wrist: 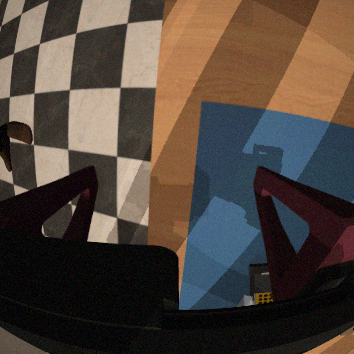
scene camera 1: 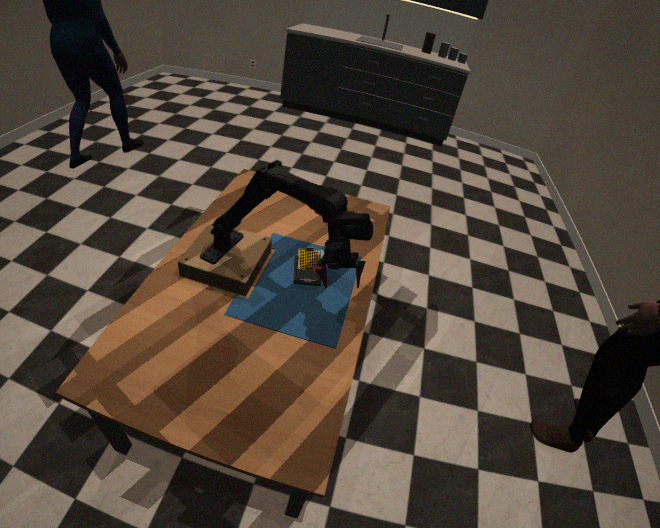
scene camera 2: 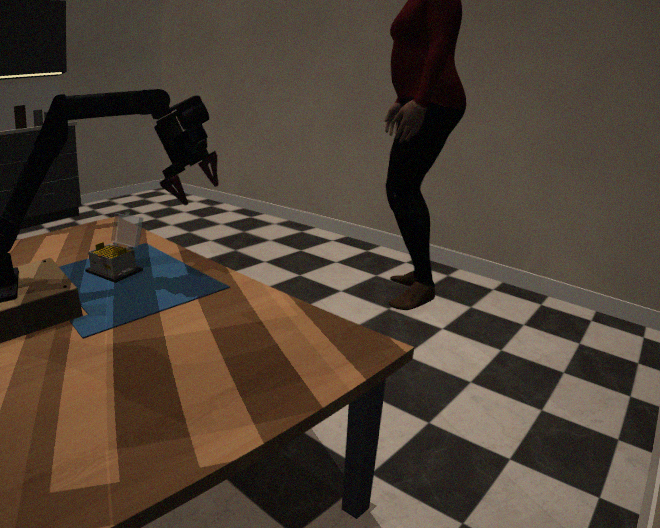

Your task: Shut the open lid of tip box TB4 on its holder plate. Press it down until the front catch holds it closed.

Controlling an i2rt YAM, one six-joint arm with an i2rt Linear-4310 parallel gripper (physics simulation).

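Seen in the pictures: gripper, between the fingertips: [wrist: 175,174] [scene camera 1: 342,287] [scene camera 2: 202,195]; arm's base, origin of its link: [scene camera 1: 222,246] [scene camera 2: 4,286].
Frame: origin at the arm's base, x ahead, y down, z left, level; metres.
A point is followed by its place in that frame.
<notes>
Tip box TB4 [scene camera 1: 308,261] [scene camera 2: 112,259] @(z 0.067, x 0.300, y 0.012 m) with yellow tip rack sits on its dark holder plate [scene camera 1: 306,281] @(z 0.069, x 0.337, y 0.057 m) [scene camera 2: 114,277] @(z 0.060, x 0.298, y 0.061 m) on the blue mat. Its clear lid [scene camera 2: 128,231] @(z 0.165, x 0.373, y -0.028 m) stands open, roughly upright, on the side toward the far table edge. In the wrist view, part of the box with yellow rack [wrist: 263,298] @(z 0.112, x 0.349, y 0.014 m) shows at the bottom, partly hidden by a finger. My gripper [scene camera 1: 341,279] @(z -0.100, x 0.515, y -0.156 m) [scene camera 2: 202,193] @(z -0.100, x 0.515, y -0.156 m) [wrist: 175,174] @(z -0.100, x 0.515, y -0.156 m) is open and empty. It hangs above and beyond the lid side of the box, apart from the lid. The front catch is too small to judge.
The blue mat [scene camera 1: 297,308] @(z -0.059, x 0.367, y 0.070 m) [scene camera 2: 159,297] @(z -0.114, x 0.380, y 0.070 m) [wrist: 220,225] @(z 0.036, x 0.466, y 0.070 m) lies on the wooden table [scene camera 1: 220,396] @(z -0.489, x 0.335, y 0.073 m) [scene camera 2: 264,352] @(z -0.455, x 0.482, y 0.073 m). The arm's base stands on a wooden block [scene camera 1: 220,275] @(z -0.129, x 0.086, y 0.003 m) [scene camera 2: 38,313] @(z -0.131, x 0.078, y 0.034 m) beside the mat. Persons stand on the floor away from the table.
</notes>
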